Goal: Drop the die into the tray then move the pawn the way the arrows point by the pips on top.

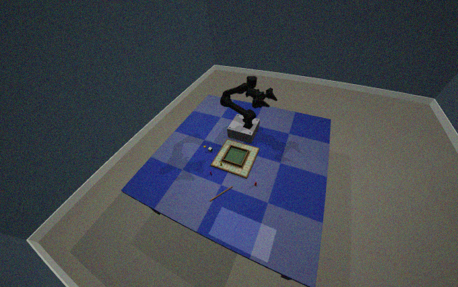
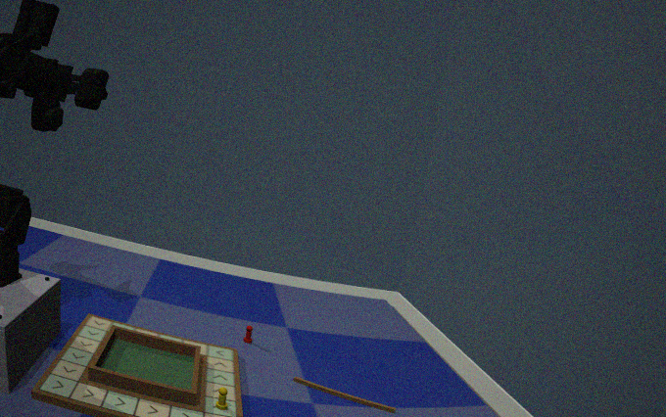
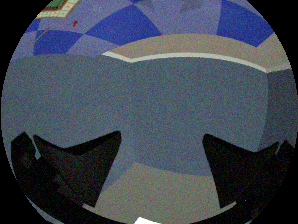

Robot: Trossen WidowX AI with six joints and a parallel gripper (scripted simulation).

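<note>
My gripper tip is now 380 mm to the left of the white die, 380 mm above it and 270 mm short of it. The rest, counted from my gripper tip: green dice tray 390 mm below, 230 mm ahead, 160 mm to the right; then yellow pawn 370 mm below, 350 mm ahead, 220 mm to the right; then red pawn 380 mm below, 370 mm ahead, 70 mm to the left.
</note>
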